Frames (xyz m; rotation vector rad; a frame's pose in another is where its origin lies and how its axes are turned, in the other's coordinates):
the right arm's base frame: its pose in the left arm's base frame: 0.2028 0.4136 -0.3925 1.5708 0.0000 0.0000
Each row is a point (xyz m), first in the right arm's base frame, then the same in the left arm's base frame.
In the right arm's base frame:
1: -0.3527 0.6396 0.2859
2: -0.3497 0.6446 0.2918
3: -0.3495 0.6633 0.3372
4: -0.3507 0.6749 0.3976
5: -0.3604 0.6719 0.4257
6: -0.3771 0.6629 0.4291
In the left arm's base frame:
1: -0.1499 0.1277 0.2471
2: -0.1469 0.1218 0.2521
3: -0.1467 0.0764 0.2708
4: -0.1479 0.0160 0.2824
5: -0.1576 -0.0121 0.2794
6: -0.1743 -0.0155 0.2704

